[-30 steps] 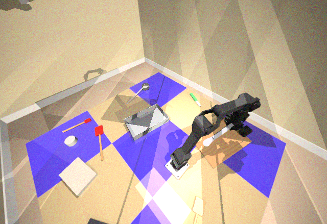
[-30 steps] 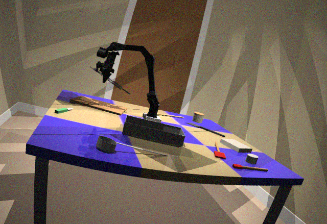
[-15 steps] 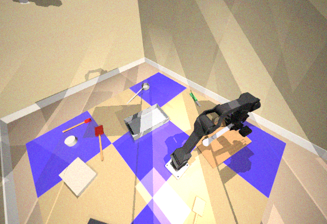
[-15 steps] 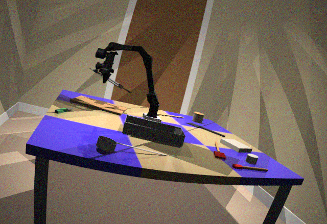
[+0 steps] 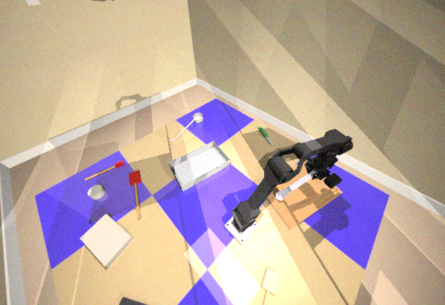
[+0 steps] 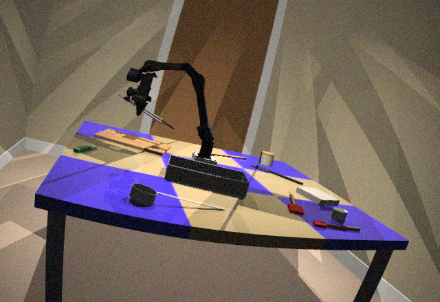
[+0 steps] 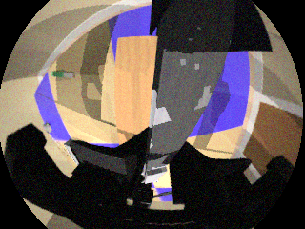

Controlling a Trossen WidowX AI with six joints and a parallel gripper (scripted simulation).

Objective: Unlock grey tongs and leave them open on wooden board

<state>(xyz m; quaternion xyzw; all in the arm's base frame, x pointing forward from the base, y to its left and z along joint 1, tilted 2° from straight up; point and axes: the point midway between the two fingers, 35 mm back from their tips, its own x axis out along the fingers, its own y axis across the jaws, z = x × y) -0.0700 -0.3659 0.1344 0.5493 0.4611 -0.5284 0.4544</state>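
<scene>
Now: gripper tip 130 mm above the wooden board and 10 mm short of it. From my gripper tip the other things lie so: roasting tin (450 mm ahead, 340 mm to the left, 110 mm below); white block (860 mm to the left, 380 mm ahead, 120 mm below); green tool (390 mm ahead, 160 mm to the right, 130 mm below).
</scene>
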